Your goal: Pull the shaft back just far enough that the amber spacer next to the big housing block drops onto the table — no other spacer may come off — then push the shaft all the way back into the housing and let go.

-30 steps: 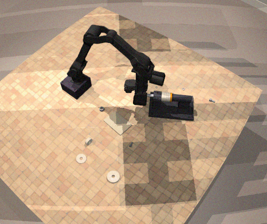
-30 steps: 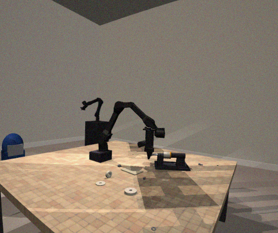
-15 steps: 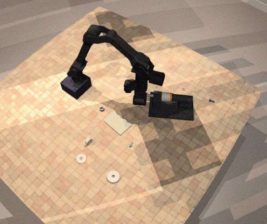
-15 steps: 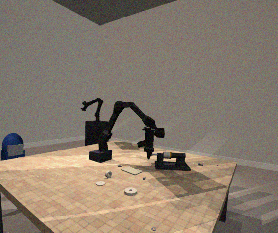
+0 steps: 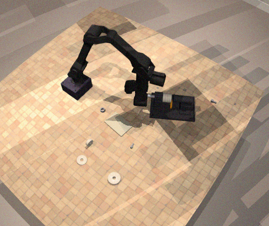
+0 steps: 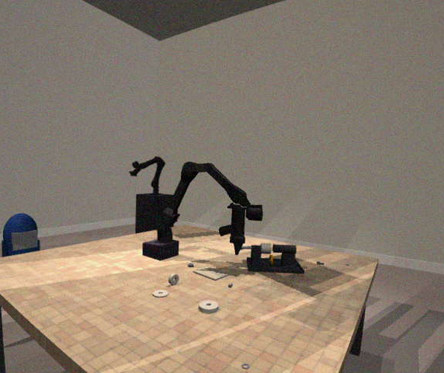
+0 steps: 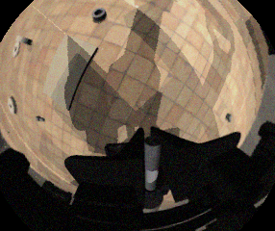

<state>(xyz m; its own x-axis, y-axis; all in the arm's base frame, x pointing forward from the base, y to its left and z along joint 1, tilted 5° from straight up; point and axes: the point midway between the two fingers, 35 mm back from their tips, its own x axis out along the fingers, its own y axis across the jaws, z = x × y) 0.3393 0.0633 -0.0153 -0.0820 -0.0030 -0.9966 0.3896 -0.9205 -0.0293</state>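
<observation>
The grey shaft lies 60 mm ahead of my gripper tip, 30 mm to the left of it and 30 mm above it. Round my gripper tip: white spacer 110 mm ahead, 50 mm to the left, 30 mm above; then pale flat card 160 mm to the right, 40 mm below, 40 mm behind; then amber spacer 140 mm ahead, 60 mm to the left, 20 mm below.
</observation>
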